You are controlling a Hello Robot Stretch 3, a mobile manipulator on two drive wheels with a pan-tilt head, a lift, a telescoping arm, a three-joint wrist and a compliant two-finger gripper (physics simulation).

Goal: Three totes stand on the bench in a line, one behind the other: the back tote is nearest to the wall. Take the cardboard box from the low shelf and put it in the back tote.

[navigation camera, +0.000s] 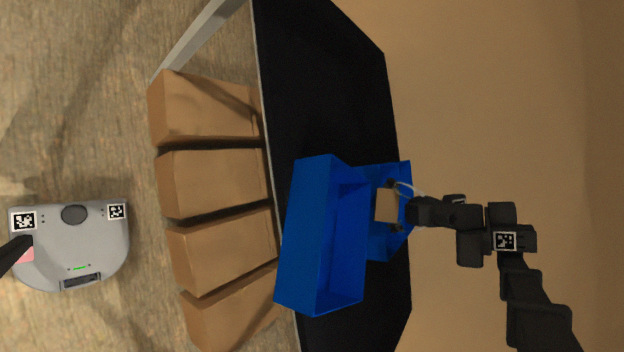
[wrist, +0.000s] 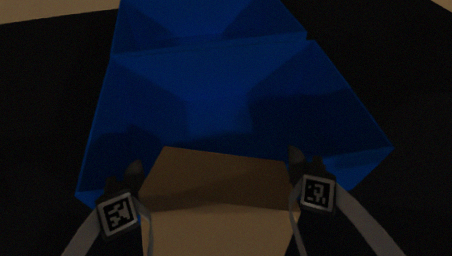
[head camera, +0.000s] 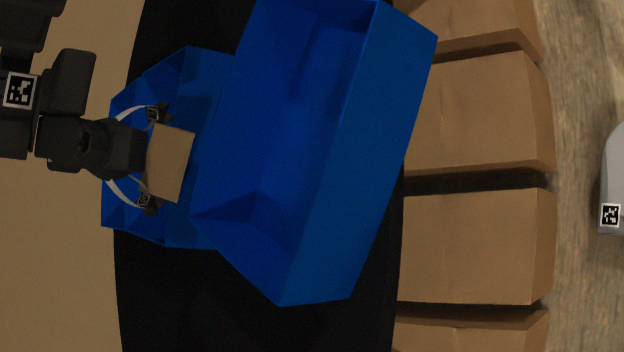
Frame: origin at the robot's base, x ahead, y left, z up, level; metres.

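Seen in the pictures: gripper, fingertip midpoint: (navigation camera: 388, 204) (head camera: 159, 160); robot's base at its link origin: (navigation camera: 74, 213).
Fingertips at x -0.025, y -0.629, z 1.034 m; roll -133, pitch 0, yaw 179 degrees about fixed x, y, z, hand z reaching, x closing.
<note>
Pixels of each thing's top centre, then the offset from my fingertips to it. "pt": a spot on its surface instead. Level surfaces: height alone.
- tan cardboard box at its top centre: (head camera: 140, 157) (navigation camera: 401, 205) dx +0.001, dy +0.031, dz +0.045 m
- back tote at a spot on its surface: (head camera: 112, 212) pt dx +0.114, dy -0.406, dz -0.052 m
- front tote at its top centre: (head camera: 262, 122) (navigation camera: 349, 234) dx -0.038, dy +0.211, dz -0.020 m
- black bench at its surface level: dz -0.120 m
My gripper (head camera: 159, 159) (navigation camera: 393, 205) (wrist: 215, 171) is shut on the tan cardboard box (head camera: 171, 167) (navigation camera: 386, 205) (wrist: 220, 225), one finger on each side. The box is held in the air above the blue totes. In the wrist view the back tote (wrist: 200, 17) is at the top and the middle tote (wrist: 220, 75) is nearer, with the box over its near part. In the head view the back tote (head camera: 112, 212) is at the left, partly behind the gripper. The front tote (head camera: 367, 155) (navigation camera: 306, 230) is the largest in view. The tote floors under the box are hidden.
The totes stand on a black bench (head camera: 250, 310) (navigation camera: 325, 90). The tan wall (head camera: 60, 260) (navigation camera: 490, 100) is beyond it. Several large cardboard cartons (head camera: 470, 115) (navigation camera: 215, 182) stand in a row along the bench's front. My grey base (navigation camera: 65, 250) is on the floor.
</note>
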